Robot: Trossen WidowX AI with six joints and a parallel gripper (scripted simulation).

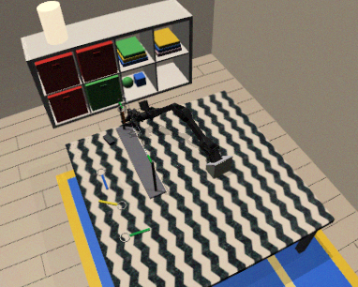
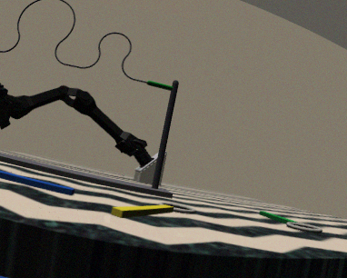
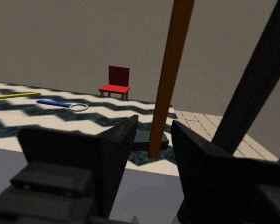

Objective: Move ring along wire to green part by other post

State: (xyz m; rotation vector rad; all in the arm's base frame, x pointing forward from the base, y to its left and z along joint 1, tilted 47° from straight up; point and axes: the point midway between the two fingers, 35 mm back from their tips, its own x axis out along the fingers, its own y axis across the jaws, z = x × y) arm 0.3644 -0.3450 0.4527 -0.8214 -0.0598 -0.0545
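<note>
Right now the small black block is 110 mm below my gripper tip, 110 mm ahead of it and 10 mm to the right of it.
</note>
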